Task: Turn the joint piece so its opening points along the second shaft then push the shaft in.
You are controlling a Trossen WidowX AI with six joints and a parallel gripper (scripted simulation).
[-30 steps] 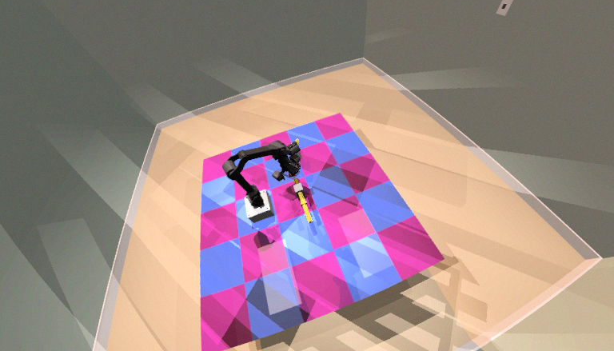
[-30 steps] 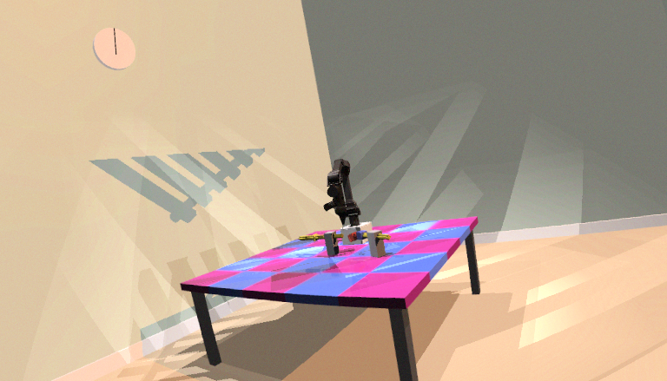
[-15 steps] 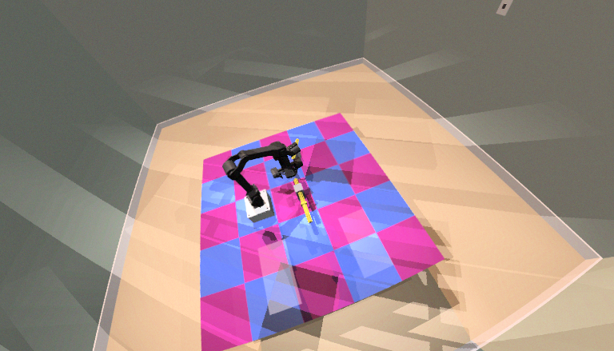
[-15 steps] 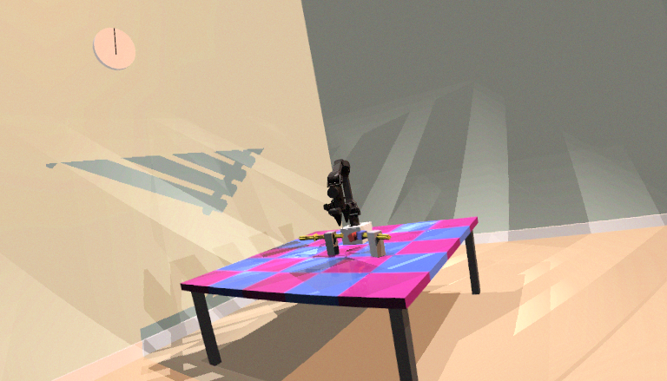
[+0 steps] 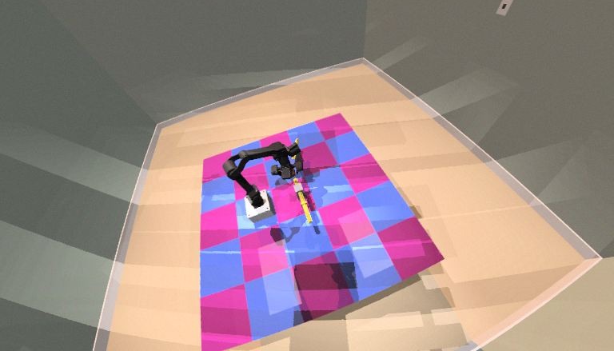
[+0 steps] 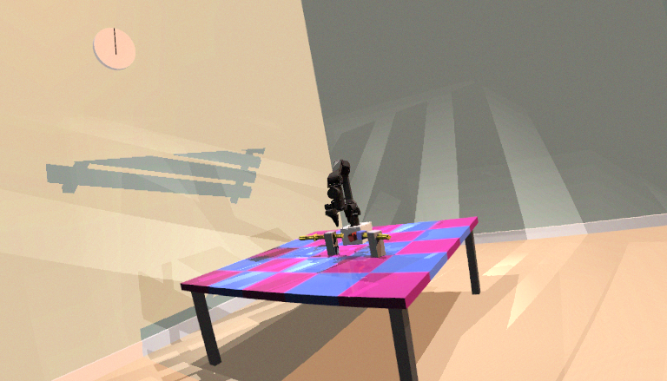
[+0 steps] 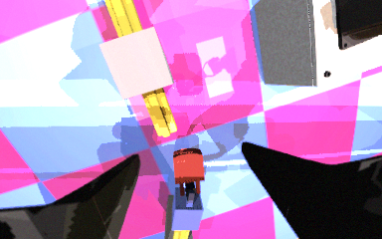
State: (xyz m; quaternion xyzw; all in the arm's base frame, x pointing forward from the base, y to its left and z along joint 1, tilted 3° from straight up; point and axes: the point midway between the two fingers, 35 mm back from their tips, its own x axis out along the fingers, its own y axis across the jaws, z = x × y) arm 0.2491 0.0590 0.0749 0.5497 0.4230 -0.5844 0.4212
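The red-orange joint piece lies 20 mm ahead of my gripper tip, 60 mm to the left of it and 70 mm below it.
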